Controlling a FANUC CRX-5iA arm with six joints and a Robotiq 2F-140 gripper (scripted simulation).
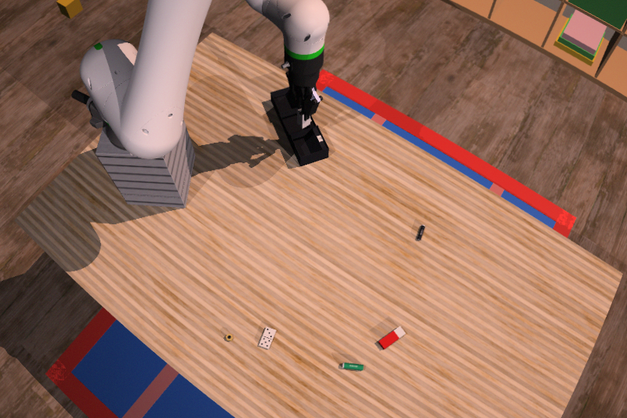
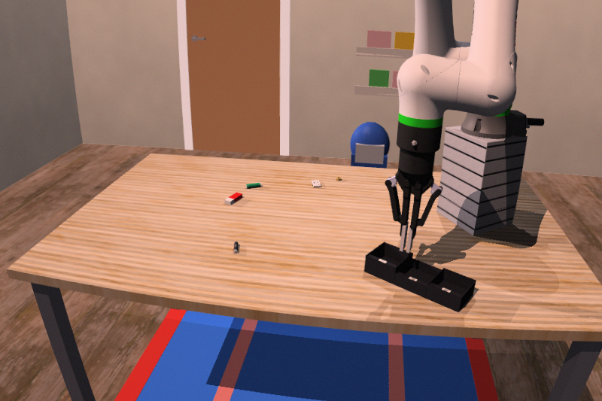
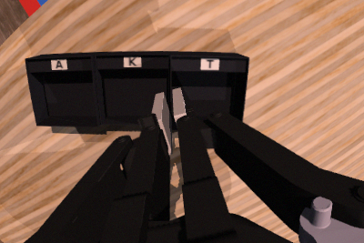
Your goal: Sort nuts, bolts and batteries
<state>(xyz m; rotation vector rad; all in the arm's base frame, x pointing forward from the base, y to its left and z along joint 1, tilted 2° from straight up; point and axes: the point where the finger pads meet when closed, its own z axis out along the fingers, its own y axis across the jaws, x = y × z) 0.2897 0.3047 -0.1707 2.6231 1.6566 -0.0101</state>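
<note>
The three joined black bins is 90 mm below my hand, 30 mm to the left of it and 30 mm behind it. Also, from my hand: dark battery: 410 mm ahead, 120 mm to the right, 100 mm below; then white domino: 550 mm to the right, 190 mm ahead, 100 mm below; then brass nut: 590 mm to the right, 110 mm ahead, 100 mm below.
</note>
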